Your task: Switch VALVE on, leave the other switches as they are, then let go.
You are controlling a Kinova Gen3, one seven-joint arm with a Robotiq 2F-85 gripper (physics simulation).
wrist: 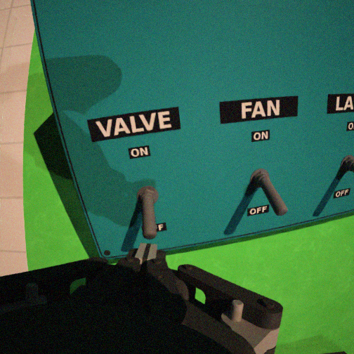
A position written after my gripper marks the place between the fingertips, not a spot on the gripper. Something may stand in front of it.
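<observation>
There is a teal switch box (193,110) that I can see, and along with it my own gripper (148,254).
</observation>
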